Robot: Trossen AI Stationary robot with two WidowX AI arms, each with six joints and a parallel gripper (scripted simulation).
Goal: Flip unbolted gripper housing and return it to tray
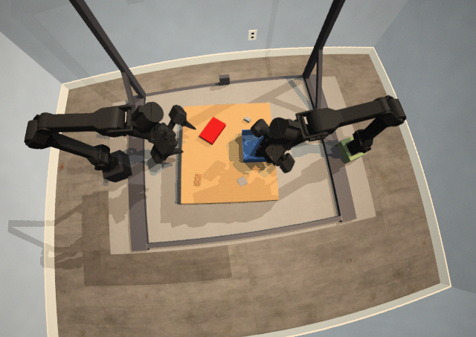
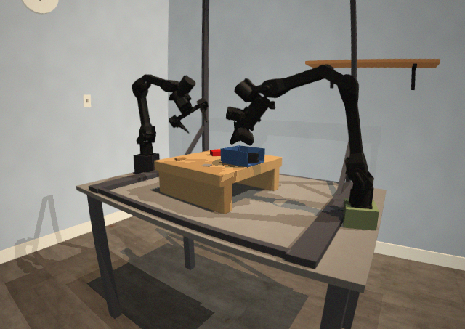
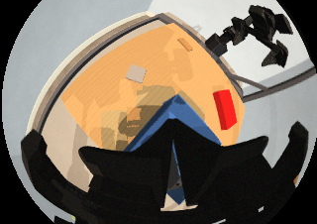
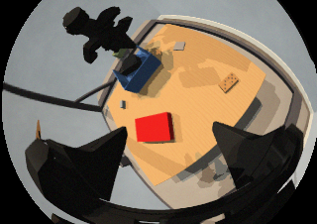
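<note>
Right now my left hand is 80 mm above the dark gripper housing, 50 mm past it and 30 mm to the right of it. The rest, counted from my left hand: orange wooden bench (160 mm below, 120 mm to the right, 50 mm behind); blue tray (90 mm below, 40 mm behind, 30 mm to the right).
</note>
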